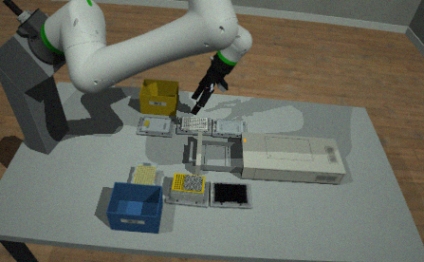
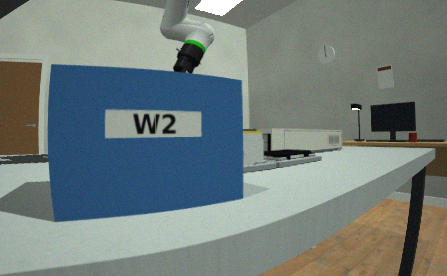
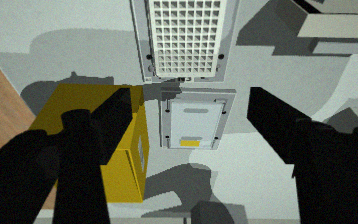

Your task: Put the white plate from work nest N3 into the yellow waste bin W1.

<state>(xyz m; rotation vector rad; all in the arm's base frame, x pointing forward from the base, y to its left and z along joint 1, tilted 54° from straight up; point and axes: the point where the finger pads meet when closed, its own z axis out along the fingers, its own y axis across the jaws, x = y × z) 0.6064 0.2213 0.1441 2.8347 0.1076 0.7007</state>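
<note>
My hand is 13 cm above the white plate. From my hand the other things lie so: drawer: 13 cm ahead, 20 cm to the right, 11 cm below; yellow waste bin W1: 19 cm behind, 13 cm to the left, 12 cm below; beige instrument box: 28 cm ahead, 20 cm to the right, 11 cm below.
</note>
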